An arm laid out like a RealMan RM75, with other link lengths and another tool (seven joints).
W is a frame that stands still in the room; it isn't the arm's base.
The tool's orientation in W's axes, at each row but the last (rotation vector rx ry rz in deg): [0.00, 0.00, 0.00]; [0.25, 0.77, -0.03]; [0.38, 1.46, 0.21]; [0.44, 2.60, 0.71]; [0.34, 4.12, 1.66]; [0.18, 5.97, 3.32]
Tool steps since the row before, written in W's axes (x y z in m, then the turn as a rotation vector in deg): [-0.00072, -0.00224, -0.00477, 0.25, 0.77, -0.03]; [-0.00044, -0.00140, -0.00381, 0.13, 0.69, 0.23]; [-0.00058, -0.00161, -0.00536, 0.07, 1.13, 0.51]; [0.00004, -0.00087, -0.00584, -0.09, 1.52, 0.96]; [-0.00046, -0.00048, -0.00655, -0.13, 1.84, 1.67]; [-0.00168, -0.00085, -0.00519, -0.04, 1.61, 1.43]
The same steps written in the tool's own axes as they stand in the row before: [-0.00072, -0.00224, -0.00477, 0.25, 0.77, -0.03]; [-0.00039, -0.00142, -0.00381, 0.13, 0.69, 0.23]; [-0.00045, -0.00164, -0.00536, 0.06, 1.13, 0.50]; [0.00029, -0.00092, -0.00583, -0.11, 1.53, 0.94]; [0.00000, -0.00051, -0.00656, -0.20, 1.85, 1.65]; [-0.00118, -0.00078, -0.00534, -0.09, 1.62, 1.42]
